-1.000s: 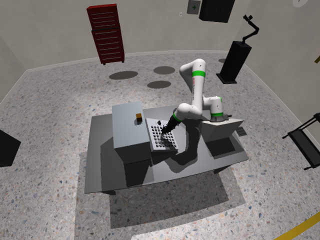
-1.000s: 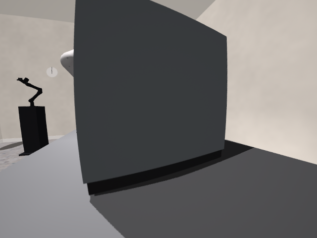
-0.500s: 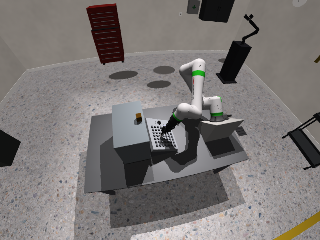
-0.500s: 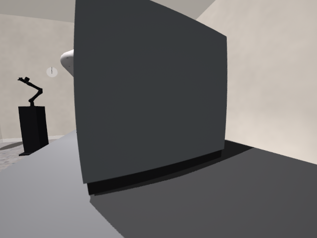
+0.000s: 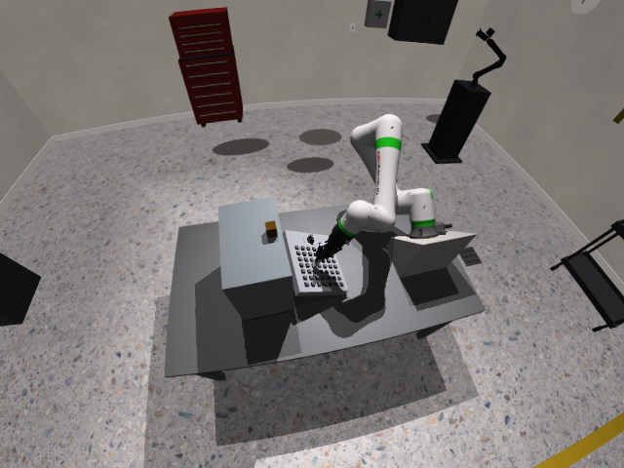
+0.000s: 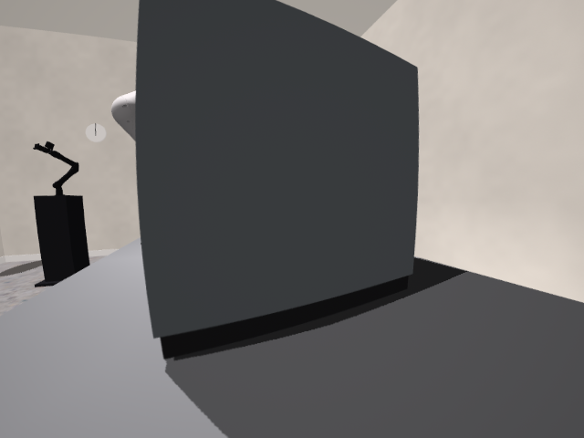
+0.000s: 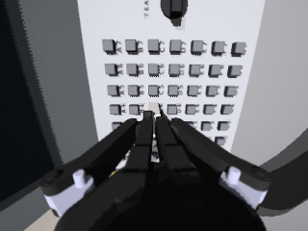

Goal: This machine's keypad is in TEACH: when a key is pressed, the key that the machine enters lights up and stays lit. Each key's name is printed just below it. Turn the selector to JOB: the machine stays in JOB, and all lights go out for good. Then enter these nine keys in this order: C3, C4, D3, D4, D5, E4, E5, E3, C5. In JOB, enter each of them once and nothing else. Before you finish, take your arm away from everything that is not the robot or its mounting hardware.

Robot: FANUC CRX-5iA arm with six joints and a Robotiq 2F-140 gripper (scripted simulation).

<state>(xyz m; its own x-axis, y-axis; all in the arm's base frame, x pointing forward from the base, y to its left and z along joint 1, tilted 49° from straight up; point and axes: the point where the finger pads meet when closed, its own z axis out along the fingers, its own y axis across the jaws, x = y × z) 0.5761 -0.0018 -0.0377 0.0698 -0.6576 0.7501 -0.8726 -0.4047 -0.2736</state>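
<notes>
Now: the key 20 mm behind my hand, 30 mm to the left of it and 50 mm below it. Also, from my hand: white keypad panel: 10 mm ahead, 50 mm to the right, 80 mm below; then black selector knob: 170 mm to the right, 40 mm below.
</notes>
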